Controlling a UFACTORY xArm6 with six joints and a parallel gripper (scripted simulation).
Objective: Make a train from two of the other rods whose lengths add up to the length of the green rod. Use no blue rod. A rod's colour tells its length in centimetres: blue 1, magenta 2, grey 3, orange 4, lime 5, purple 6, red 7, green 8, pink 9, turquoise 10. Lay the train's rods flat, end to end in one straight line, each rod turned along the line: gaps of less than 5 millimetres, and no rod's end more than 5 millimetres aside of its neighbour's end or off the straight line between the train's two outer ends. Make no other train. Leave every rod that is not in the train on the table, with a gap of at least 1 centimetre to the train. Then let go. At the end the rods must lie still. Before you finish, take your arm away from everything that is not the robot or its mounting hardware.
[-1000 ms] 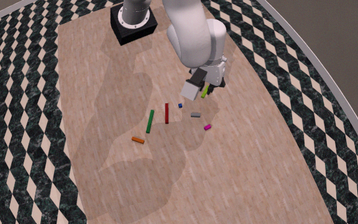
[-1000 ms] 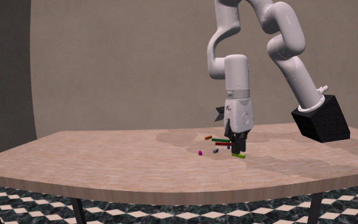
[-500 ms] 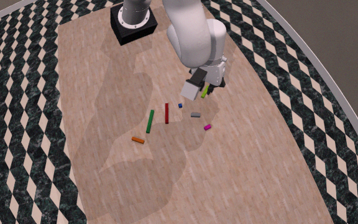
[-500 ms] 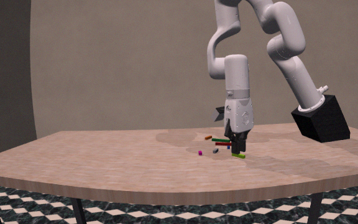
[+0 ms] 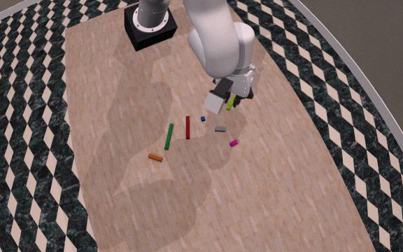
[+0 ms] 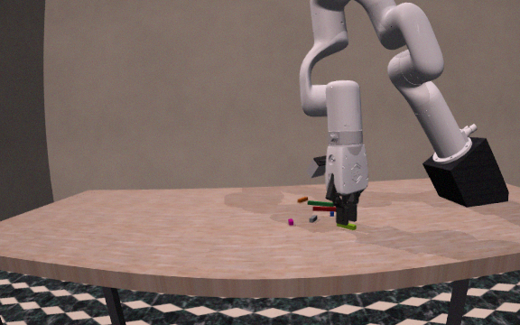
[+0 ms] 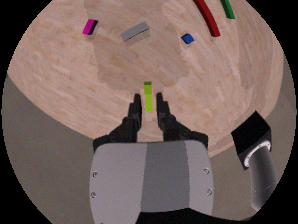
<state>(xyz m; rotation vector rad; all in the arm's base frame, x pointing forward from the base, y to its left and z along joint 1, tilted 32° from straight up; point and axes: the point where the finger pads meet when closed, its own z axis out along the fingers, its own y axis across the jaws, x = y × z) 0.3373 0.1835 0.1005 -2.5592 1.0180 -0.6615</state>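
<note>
Right now the lime rod is 3 cm below my hand. From my hand the other things lie so: grey rod (8 cm ahead, 6 cm to the right, 3 cm below); then small blue rod (3 cm ahead, 10 cm to the right, 3 cm below); then magenta rod (13 cm ahead, 3 cm to the right, 3 cm below).
</note>
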